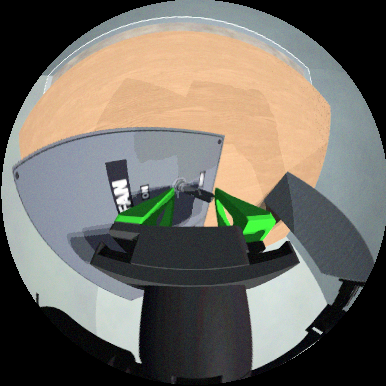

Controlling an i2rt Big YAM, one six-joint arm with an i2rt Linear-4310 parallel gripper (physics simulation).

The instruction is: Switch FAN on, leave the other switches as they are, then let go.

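Frame: origin at the arm's base, x ahead, y left, z up, level; centimetres.
Where they show: gripper, fingertip midpoint: (pixel 193 191).
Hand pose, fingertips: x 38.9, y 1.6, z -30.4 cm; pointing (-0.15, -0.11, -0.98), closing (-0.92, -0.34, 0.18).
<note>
Things, the pixels of their centre, and the offset from my fingertips. "pt": a spot on its surface instead. Level surfaces: height alone.
- small label, surface spot: (pixel 202 179) pt dy -0.1, dx -2.2, dz -4.2 cm
- FAN label, body centre: (pixel 122 197) dy +1.9, dx +7.8, dz +1.0 cm
- wooden table, its level: dz -11.8 cm
The FAN switch is a dark, shaded lever (pixel 198 192) on a round base on the grey panel (pixel 65 175). The lever leans right, away from the ON label (pixel 145 191) and toward the small label (pixel 202 179) near the panel's right edge. The FAN label (pixel 120 190) is further left, its lower end hidden by the left finger. My gripper (pixel 193 191) is partly open with green fingertips. The lever appears between the tips, its free end near the right tip; contact cannot be told. The other switches do not show; the gripper covers the lower panel.
The panel stands over a wooden table (pixel 200 60). Screws (pixel 219 142) show at the panel's upper corners. A dark grey block-like part (pixel 320 230) is at the right, beside the right finger. Black arm parts show at the lower left and lower right.
</note>
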